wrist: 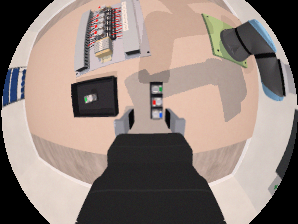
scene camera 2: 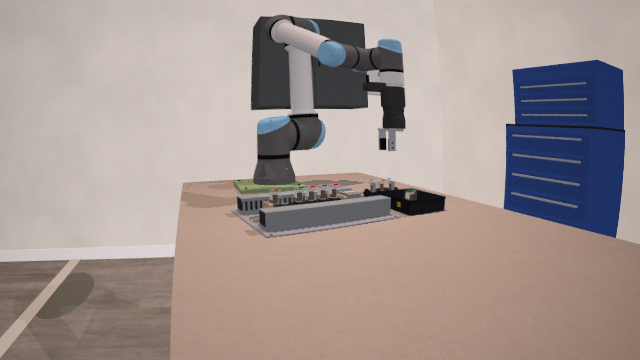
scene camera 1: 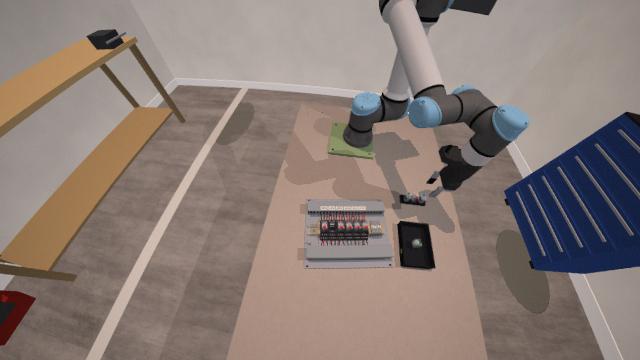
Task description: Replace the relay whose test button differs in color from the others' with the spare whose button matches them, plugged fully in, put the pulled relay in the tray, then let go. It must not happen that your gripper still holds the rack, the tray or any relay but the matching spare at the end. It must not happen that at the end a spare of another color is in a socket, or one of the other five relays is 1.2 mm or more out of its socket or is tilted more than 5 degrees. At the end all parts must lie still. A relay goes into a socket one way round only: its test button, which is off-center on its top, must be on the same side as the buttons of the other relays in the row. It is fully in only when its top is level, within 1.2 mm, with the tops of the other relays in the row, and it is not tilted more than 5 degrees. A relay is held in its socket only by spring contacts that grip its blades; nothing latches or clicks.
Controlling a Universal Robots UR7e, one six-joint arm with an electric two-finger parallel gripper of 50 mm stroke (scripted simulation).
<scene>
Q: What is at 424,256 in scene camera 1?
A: A black tray.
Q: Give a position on a black tray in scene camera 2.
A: At 426,202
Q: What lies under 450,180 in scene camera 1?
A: The gripper.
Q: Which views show the gripper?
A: The wrist view, scene camera 2 and scene camera 1: all of them.
</scene>
